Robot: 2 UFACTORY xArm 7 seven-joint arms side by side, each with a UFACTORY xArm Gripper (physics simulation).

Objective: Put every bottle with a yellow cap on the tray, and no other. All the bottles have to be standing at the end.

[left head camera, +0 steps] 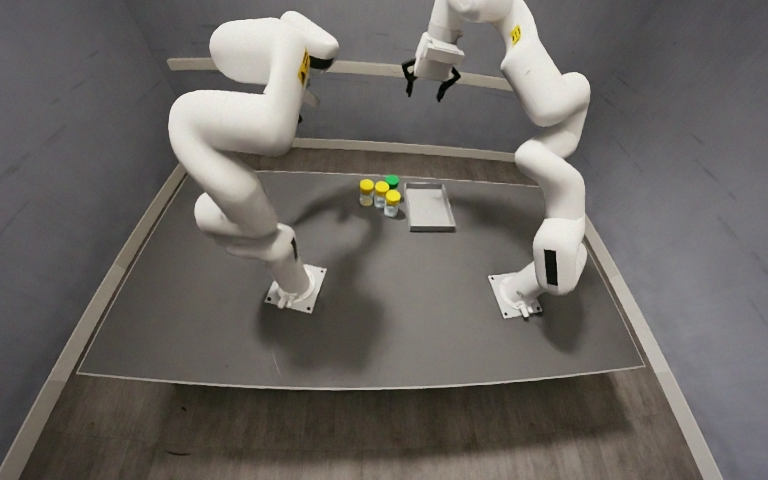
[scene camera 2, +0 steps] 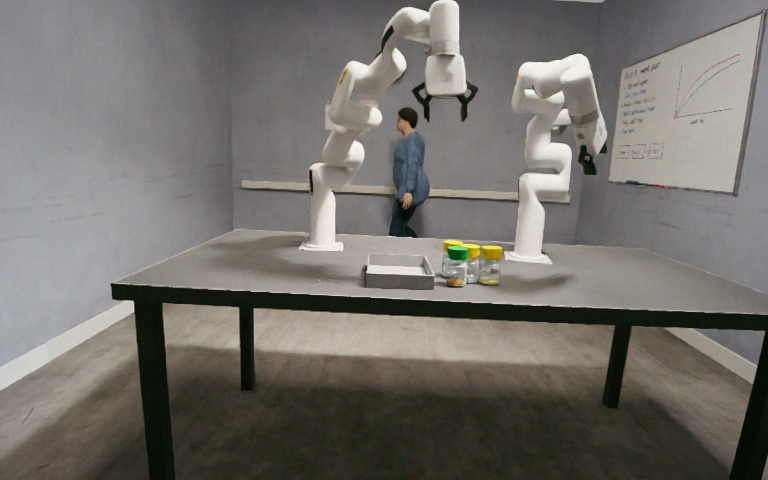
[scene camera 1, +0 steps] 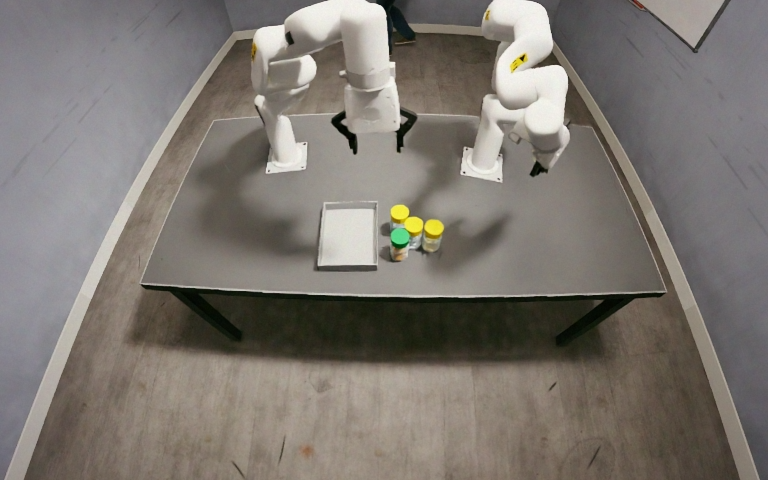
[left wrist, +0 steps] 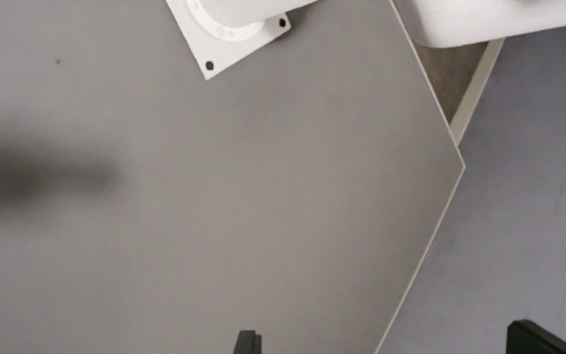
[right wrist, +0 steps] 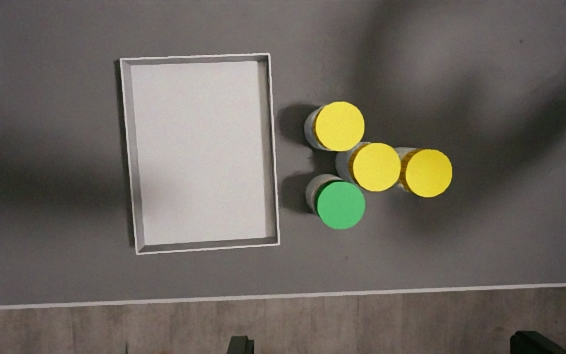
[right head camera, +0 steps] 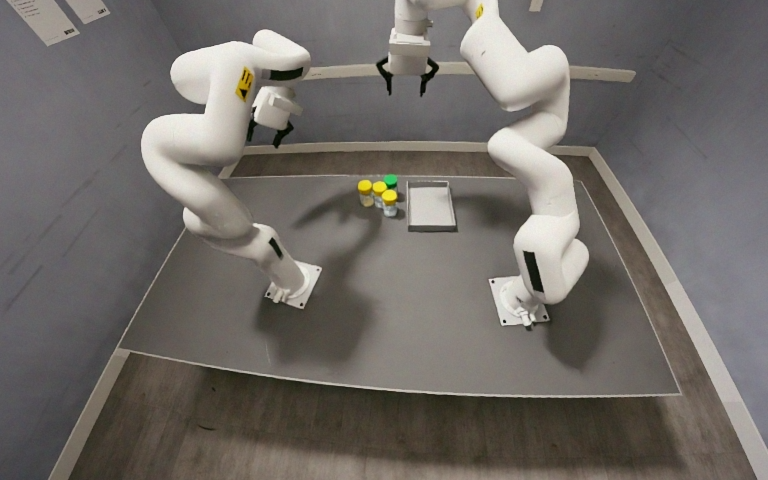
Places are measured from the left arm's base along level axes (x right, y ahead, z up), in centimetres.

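Pixels of known places: left gripper, fingertip midpoint: (scene camera 2: 596, 163) (right head camera: 261, 143); right gripper, fingertip midpoint: (left head camera: 423, 97) (scene camera 2: 445, 121) (scene camera 1: 377, 149) (right head camera: 405, 93); left arm's base, origin of the base link: (left head camera: 296, 285) (scene camera 2: 526, 257) (scene camera 1: 482, 163) (right head camera: 293, 282); right arm's base, origin of the base link: (left head camera: 514, 293) (scene camera 2: 322, 246) (scene camera 1: 287, 157) (right head camera: 518, 299).
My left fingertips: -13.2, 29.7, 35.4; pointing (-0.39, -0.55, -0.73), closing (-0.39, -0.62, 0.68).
Ahead of a thing's pixels: the offset from my left fingertips to its top centre, as dx, dy, dz. Level surfaces: height alone.
Three yellow-capped bottles stand upright and close together right of the tray {+53.7, +15.5, -31.4} (right wrist: 269, 150) (scene camera 1: 347, 267) in the right wrist view: one {+38.8, +9.3, -24.9} (right wrist: 339, 126) (scene camera 1: 399, 213) at the top, one {+33.8, +12.9, -24.9} (right wrist: 376, 167) (scene camera 1: 414, 226) in the middle, one {+27.7, +12.4, -24.9} (right wrist: 427, 173) (scene camera 1: 433, 232) farthest from the tray. A green-capped bottle {+36.9, +17.8, -24.9} (right wrist: 341, 205) (scene camera 1: 399, 243) (scene camera 2: 457, 260) stands upright beside the middle one. The tray is empty. My right gripper (left head camera: 423, 96) (right head camera: 405, 93) (scene camera 1: 377, 151) (scene camera 2: 445, 118) is open and empty, high above the table. My left gripper (right head camera: 263, 142) (left wrist: 387, 342) is open and empty, raised far from the bottles.
The grey table {dz -35.4} (scene camera 1: 538, 249) has an edge a short way beyond the tray and green-capped bottle, at the bottom of the right wrist view. A person (scene camera 2: 411, 164) stands behind the table in scene camera 2. A whiteboard (scene camera 2: 702, 135) hangs on the right wall there.
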